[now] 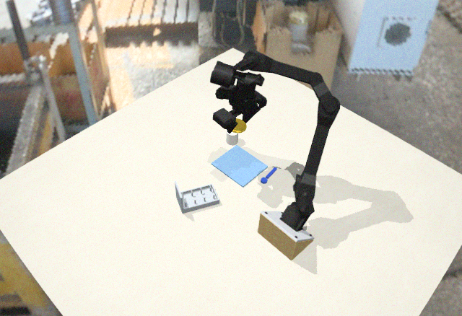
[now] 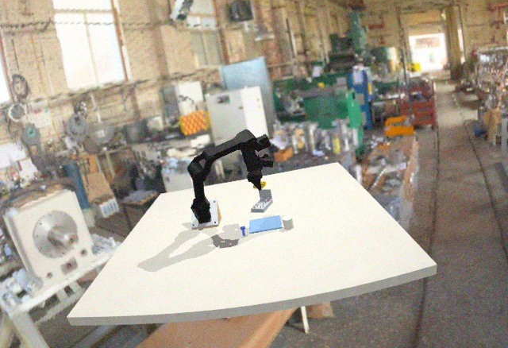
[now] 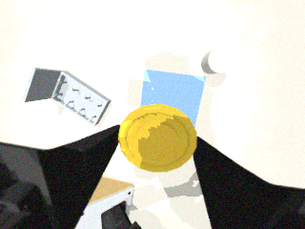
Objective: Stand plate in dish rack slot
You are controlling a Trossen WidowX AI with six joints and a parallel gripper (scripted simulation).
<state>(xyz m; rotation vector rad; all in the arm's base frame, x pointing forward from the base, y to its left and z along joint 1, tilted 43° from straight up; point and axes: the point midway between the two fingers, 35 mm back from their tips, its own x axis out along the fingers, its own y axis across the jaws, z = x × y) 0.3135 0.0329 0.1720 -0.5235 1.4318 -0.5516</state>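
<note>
Right now the grey dish rack is 19 cm to the left of my gripper tip, 16 cm below it and 1 cm behind it. The rest, counted from my gripper tip: cup 16 cm below, 9 cm to the right, 9 cm ahead; then light blue mat 18 cm below, 2 cm to the right, 1 cm behind; then yellow plate 1 cm above.
</note>
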